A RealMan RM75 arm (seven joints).
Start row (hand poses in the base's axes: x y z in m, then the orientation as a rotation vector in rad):
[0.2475, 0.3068, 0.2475, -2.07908, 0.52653, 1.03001]
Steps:
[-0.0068, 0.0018, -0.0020, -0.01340, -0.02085, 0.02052]
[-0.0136, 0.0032, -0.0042, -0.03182, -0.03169, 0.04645]
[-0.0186, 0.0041, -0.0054, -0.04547, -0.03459, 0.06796]
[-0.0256, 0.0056, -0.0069, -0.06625, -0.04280, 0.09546]
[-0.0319, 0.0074, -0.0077, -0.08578, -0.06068, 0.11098]
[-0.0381, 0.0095, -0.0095, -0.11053, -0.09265, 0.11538]
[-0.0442, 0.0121, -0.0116, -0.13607, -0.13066, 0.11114]
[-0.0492, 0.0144, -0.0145, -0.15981, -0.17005, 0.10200]
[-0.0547, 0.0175, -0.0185, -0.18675, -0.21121, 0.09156]
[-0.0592, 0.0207, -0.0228, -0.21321, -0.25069, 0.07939]
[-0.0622, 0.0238, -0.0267, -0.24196, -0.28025, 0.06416]
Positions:
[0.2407, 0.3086, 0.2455, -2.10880, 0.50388, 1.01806]
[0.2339, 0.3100, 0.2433, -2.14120, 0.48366, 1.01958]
[0.2289, 0.3109, 0.2421, -2.16412, 0.46875, 1.02759]
[0.2219, 0.3124, 0.2406, -2.19810, 0.44910, 1.03243]
[0.2156, 0.3142, 0.2398, -2.22940, 0.43574, 1.01949]
[0.2094, 0.3163, 0.2380, -2.26564, 0.42953, 0.98345]
[0.2033, 0.3189, 0.2359, -2.30039, 0.42940, 0.93495]
[0.1983, 0.3212, 0.2330, -2.33100, 0.43233, 0.88166]
[0.1928, 0.3243, 0.2290, -2.36348, 0.43735, 0.82450]
[0.1883, 0.3275, 0.2247, -2.39319, 0.44454, 0.76769]
[0.1853, 0.3306, 0.2208, -2.41964, 0.46150, 0.71975]

